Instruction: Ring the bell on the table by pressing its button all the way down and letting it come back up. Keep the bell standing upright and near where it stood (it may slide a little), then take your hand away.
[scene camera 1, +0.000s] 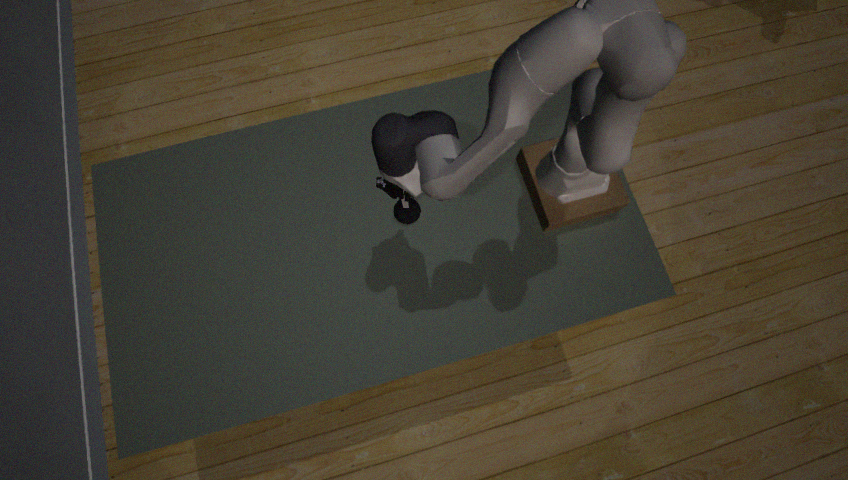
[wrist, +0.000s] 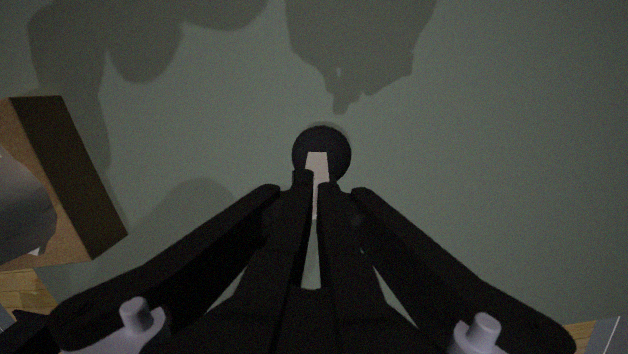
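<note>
The bell is a dark, round shape standing upright on the green surface; its button is hidden behind the fingertips or too dark to make out. My gripper is shut and empty, with a pale pad at its fingertips. In both views the fingertips overlap the bell. They appear to be above it, and their shadow falls apart from the bell in the wrist view. The exact gap is hard to tell.
The green mat lies under the bell, with the arm's shadow on it. The arm's brown base block stands to the right in the scene view. Wooden planks surround the mat, and a grey strip runs along the left.
</note>
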